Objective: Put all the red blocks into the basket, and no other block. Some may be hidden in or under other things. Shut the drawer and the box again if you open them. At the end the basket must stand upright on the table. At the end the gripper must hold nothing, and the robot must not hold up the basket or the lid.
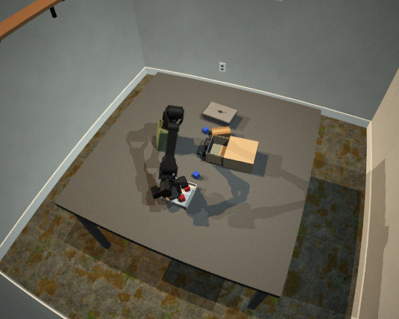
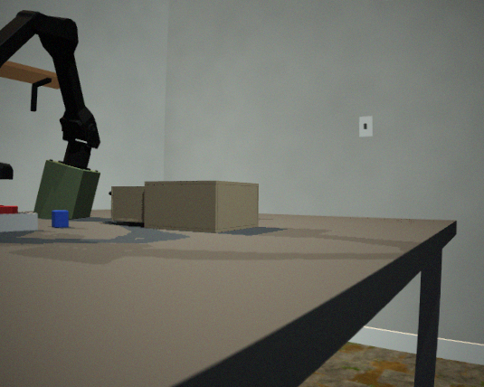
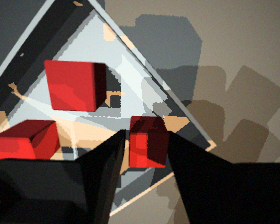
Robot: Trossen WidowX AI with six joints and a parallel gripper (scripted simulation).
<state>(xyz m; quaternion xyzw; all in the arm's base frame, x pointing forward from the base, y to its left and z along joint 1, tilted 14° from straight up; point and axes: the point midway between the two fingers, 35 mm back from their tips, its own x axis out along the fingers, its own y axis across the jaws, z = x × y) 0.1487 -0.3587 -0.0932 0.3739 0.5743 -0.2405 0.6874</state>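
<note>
The white basket lies 40 mm below my hand, 40 mm ahead of it and 30 mm to the left of it. Also, from my hand: orange box (490 mm to the left, 150 mm ahead, 10 mm below); tan drawer cabinet (340 mm to the left, 260 mm ahead, 10 mm below); grey lid (650 mm to the left, 110 mm ahead).
</note>
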